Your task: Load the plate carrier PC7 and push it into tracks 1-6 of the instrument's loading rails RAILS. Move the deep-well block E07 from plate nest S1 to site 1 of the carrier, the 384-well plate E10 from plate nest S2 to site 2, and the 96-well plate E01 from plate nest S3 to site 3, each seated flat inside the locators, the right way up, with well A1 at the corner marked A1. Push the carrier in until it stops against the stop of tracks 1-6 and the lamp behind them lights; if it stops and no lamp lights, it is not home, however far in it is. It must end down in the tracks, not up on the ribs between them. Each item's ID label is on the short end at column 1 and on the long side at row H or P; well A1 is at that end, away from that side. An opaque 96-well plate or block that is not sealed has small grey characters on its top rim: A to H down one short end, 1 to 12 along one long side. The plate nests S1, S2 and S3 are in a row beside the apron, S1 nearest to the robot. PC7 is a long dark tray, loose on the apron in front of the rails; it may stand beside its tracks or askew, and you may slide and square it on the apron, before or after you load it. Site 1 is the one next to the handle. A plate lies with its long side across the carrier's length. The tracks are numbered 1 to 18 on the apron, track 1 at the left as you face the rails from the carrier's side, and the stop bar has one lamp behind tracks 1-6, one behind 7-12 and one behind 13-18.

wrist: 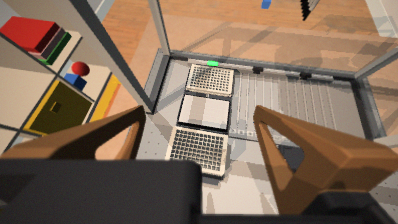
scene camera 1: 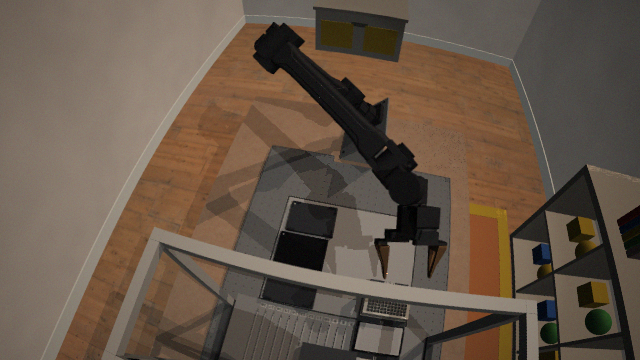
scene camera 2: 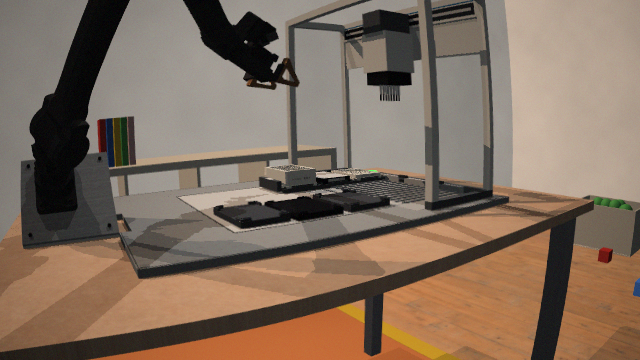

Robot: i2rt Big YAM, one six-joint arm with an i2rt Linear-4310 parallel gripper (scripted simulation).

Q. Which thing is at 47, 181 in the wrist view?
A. My gripper.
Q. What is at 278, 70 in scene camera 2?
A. My gripper.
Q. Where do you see a dark carrier PC7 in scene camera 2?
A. At 268, 183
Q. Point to a nest S1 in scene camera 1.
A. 305, 218
